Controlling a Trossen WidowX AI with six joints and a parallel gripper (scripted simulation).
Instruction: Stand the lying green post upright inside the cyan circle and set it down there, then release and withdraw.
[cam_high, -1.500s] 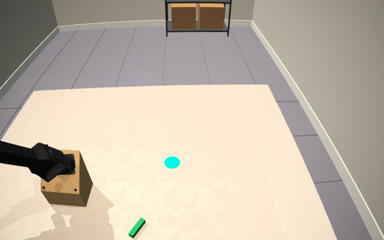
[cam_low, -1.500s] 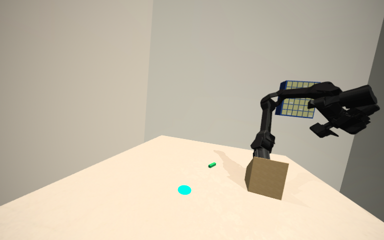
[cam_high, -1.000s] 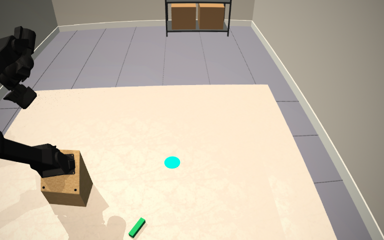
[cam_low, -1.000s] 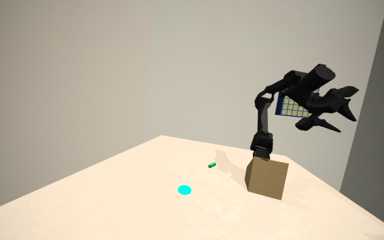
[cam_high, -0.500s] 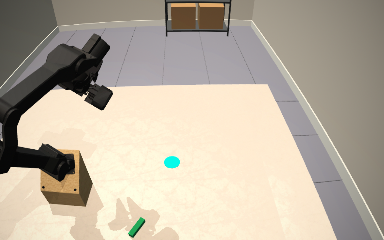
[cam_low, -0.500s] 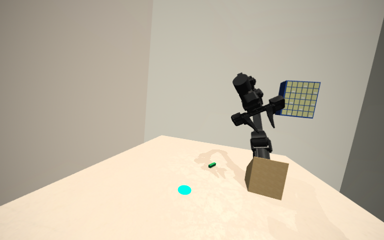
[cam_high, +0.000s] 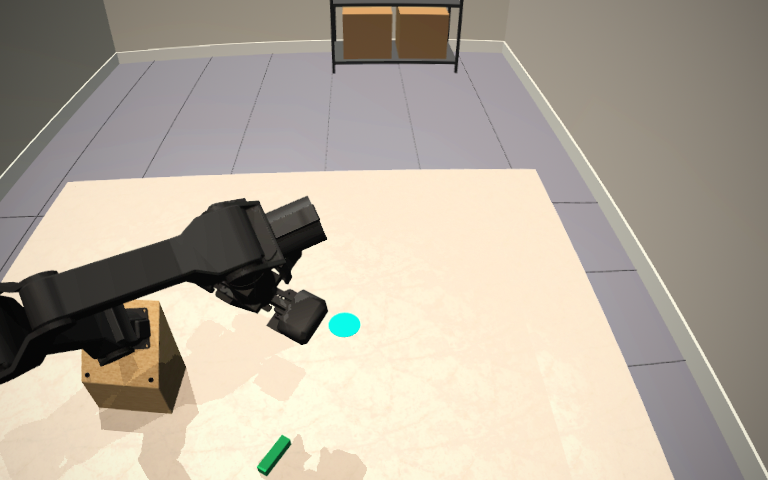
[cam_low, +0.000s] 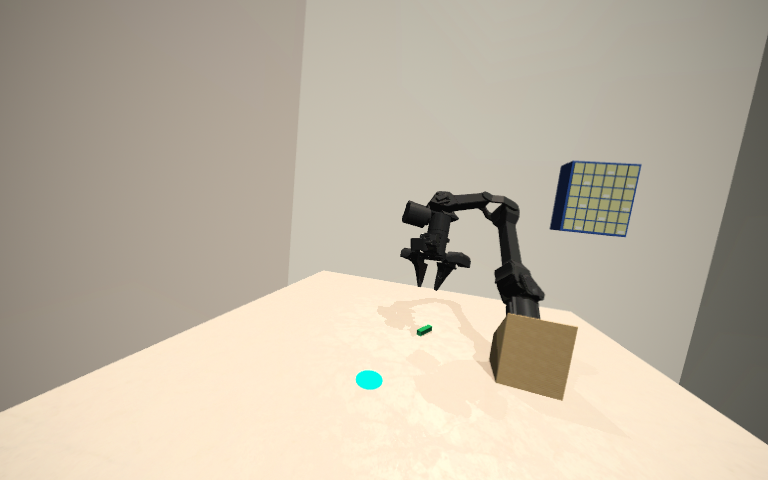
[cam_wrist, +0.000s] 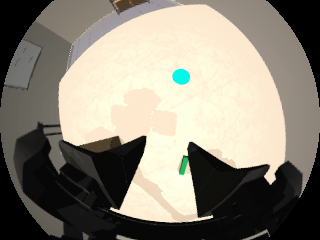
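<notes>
Right now my gripper tip is 180 mm above the green post, 130 mm to the left of it and 10 mm past it. Also, from my gripper tip: cyan circle: 180 mm below, 140 mm to the left, 100 mm ahead.
</notes>
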